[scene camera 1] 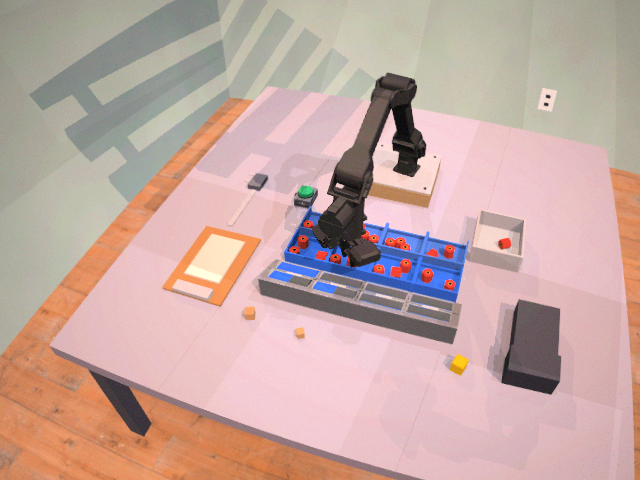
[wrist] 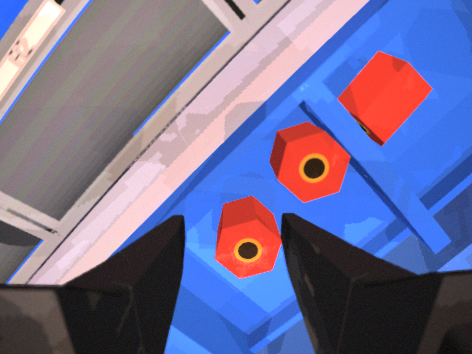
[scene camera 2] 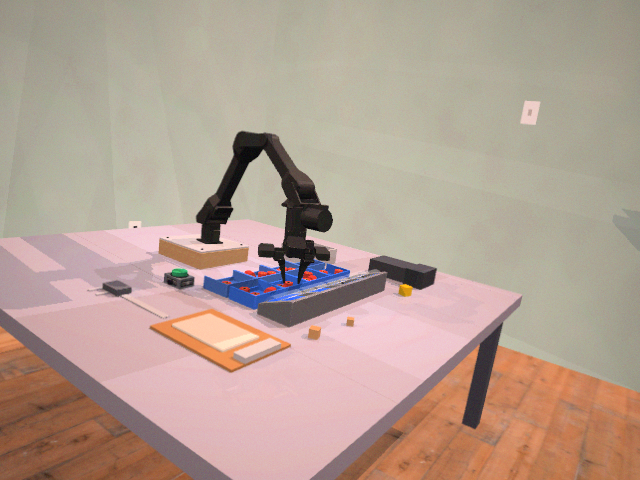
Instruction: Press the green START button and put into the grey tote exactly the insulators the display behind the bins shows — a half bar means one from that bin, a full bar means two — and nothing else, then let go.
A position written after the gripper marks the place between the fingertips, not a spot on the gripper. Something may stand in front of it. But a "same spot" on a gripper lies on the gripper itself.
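Labels:
The gripper is visible in scene camera 1, in the wrist view (pixel 233 225) and in scene camera 2. On the gripper, (scene camera 1: pixel 351 248) and (scene camera 2: pixel 308 259) are one and the same spot.

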